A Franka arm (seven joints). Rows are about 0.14 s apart.
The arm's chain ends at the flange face. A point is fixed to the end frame.
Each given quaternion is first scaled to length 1.
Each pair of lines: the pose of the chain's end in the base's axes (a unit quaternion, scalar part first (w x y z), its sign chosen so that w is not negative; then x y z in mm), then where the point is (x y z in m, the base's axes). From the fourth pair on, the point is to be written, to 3 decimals.
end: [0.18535 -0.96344 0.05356 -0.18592 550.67 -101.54 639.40]
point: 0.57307 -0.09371 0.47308
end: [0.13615 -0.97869 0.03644 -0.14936 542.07 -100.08 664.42]
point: 0.55194 -0.10898 0.49695
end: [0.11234 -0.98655 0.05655 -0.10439 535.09 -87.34 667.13]
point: 0.52820 -0.10290 0.49999
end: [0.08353 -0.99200 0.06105 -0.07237 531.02 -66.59 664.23]
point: 0.513 -0.091 0.499
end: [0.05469 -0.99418 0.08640 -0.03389 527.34 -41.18 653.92]
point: 0.494 -0.072 0.492
